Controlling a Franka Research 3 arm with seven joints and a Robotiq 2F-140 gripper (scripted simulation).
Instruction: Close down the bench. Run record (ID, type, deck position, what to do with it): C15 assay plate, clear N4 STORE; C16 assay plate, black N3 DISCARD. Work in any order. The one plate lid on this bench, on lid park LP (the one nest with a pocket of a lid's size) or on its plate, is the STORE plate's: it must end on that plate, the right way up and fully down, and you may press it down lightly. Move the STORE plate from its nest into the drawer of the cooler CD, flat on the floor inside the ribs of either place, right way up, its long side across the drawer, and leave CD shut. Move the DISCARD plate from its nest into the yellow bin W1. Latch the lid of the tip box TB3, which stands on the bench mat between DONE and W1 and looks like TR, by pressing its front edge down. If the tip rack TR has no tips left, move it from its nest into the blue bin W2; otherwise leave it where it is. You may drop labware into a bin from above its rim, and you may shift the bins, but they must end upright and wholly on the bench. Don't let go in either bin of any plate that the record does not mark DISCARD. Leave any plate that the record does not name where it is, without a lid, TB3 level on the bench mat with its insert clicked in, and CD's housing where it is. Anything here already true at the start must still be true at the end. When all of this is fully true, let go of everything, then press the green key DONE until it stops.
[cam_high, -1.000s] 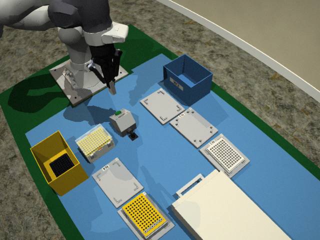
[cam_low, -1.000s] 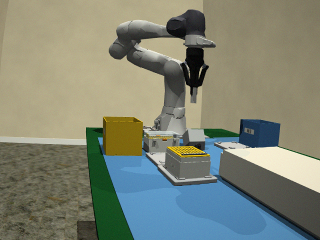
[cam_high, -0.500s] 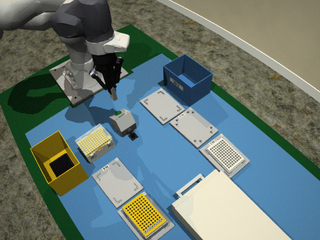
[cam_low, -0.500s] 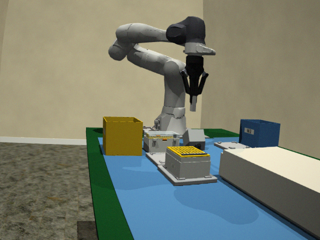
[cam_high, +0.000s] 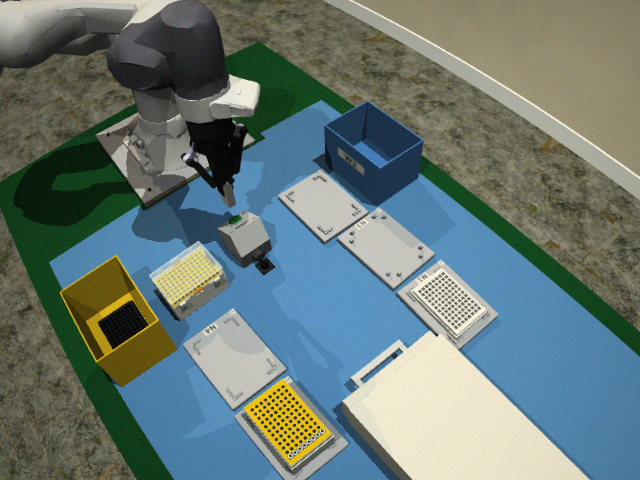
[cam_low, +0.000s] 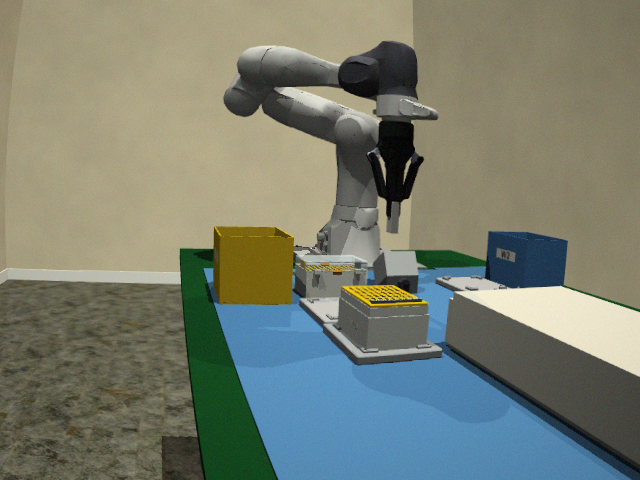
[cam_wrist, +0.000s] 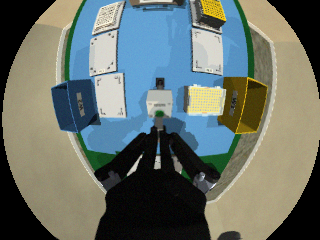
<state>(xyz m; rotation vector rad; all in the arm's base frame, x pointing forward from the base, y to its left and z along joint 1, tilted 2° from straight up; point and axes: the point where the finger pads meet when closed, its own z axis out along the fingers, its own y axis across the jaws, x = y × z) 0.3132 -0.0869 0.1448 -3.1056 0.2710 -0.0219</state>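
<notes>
The green DONE key lies 80 mm below my hand. Round my hand: nest N4: 190 mm ahead, 200 mm to the right, 140 mm below; then tip box TB3: 20 mm ahead, 150 mm to the right, 110 mm below; then lid park: 90 mm ahead, 170 mm to the left, 140 mm below.
</notes>
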